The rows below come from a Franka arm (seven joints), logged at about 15 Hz.
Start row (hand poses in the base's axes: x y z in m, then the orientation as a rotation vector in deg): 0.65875 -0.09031 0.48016 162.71 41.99 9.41
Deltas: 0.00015 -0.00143 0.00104 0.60 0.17 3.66; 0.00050 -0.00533 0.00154 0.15 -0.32 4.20; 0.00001 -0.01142 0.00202 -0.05 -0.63 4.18; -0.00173 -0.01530 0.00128 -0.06 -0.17 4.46; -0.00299 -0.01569 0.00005 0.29 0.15 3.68; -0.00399 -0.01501 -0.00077 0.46 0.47 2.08
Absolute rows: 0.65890 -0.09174 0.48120 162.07 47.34 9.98; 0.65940 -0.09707 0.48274 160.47 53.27 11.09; 0.65941 -0.10849 0.48476 158.38 59.02 12.51; 0.65768 -0.12379 0.48604 156.11 65.20 13.33; 0.65469 -0.13948 0.48609 154.48 70.39 13.82; 0.65070 -0.15449 0.48532 153.91 73.48 13.78
